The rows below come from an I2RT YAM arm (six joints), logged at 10 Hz.
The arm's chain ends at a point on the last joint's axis. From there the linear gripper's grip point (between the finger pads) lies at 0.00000 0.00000 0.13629 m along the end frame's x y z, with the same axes.
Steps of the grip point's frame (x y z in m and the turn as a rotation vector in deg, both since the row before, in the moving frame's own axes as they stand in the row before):
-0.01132, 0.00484, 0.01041, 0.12, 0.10, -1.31
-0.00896, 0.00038, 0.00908, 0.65, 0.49, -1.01
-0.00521, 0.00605, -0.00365, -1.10, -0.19, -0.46
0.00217, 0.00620, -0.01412, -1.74, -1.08, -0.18
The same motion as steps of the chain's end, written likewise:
-0.01155, 0.00513, 0.01041, 0.12, 0.10, -1.31
-0.01011, 0.00194, 0.00909, 0.65, 0.49, -1.01
-0.00477, 0.00343, -0.00362, -1.10, -0.19, -0.46
0.00473, 0.00206, -0.01403, -1.74, -1.08, -0.18

